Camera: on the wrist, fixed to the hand. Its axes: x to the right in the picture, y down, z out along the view.
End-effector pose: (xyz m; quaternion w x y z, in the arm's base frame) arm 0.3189 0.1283 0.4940 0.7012 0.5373 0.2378 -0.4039
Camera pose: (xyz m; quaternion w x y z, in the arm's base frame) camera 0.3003 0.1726 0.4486 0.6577 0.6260 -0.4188 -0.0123
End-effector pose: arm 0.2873 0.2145 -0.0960 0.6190 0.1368 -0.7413 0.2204
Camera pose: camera 0.3490 0.2105 -0.0724 0.1097 -0.1672 -0.6768 0.7085
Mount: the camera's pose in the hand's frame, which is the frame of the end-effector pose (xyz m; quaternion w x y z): 0.0107 -0.0365 -0.0541 0.7029 0.2576 -0.2038 0.6309
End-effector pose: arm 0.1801 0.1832 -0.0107 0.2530 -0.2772 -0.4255 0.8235
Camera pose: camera 0.2154 0.2391 -0.0088 0.3570 0.2303 -0.0364 -0.9045
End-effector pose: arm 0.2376 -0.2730 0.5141 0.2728 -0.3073 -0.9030 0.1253
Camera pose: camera 0.2436 -0.2916 0.5773 0.0078 -0.6899 -0.4642 0.5554
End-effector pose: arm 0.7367 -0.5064 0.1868 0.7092 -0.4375 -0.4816 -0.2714
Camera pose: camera 0.7355 -0.5709 0.2015 0.6843 -0.4840 -0.2770 0.4699
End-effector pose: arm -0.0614 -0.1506 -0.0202 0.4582 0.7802 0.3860 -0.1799
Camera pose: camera -0.0865 -0.0894 -0.0201 0.3133 0.8733 -0.3606 -0.0958
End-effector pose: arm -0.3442 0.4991 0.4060 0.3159 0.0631 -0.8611 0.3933
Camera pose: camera -0.3129 0.5145 0.4622 0.2178 0.3374 0.6082 -0.6847
